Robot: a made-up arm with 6 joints.
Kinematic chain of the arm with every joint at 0, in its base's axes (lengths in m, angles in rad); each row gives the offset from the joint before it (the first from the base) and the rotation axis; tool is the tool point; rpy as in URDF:
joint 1: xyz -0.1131 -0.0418 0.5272 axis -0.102 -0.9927 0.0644
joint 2: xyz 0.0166 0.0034 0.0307 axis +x
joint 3: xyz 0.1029 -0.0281 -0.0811 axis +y
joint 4: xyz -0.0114 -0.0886 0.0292 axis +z
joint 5: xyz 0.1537 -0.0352 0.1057 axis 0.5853 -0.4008 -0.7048
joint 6: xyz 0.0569 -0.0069 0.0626 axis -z
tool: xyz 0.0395 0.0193 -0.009 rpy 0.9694 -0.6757 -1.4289
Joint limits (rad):
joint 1: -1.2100..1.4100
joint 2: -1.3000..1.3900
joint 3: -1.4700..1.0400
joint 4: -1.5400..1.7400
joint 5: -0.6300..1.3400
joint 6: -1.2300..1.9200
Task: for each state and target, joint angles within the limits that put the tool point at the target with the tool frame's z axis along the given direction. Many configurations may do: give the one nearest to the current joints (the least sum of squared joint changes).
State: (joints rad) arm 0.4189 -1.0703 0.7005 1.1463 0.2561 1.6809
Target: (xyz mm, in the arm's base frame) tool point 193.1 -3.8 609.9 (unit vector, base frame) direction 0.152 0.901 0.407
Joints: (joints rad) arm 0.4054 -0.7160 0.8197 1.6434 0.7000 1.6974
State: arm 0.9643 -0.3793 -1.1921 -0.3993 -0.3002 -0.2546
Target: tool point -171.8 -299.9 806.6 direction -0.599 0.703 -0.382
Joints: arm 0.8693 -0.2541 -0.4293 -1.1961 -0.5609 -0.2234
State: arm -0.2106 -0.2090 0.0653 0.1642 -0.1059 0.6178
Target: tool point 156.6 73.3 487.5 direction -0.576 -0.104 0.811
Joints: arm -0.4573 -0.4902 -0.0647 0.9049 -0.3950 0.4324
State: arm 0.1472 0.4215 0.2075 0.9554 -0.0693 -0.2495
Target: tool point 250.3 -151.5 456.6 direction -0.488 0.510 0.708
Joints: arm -0.5471 0.0215 -0.0934 0.0773 -0.5035 0.6145
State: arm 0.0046 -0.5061 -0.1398 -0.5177 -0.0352 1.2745
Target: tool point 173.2 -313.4 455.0 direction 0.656 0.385 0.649
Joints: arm -0.4142 0.3396 -0.0666 -0.0943 0.3173 1.5317
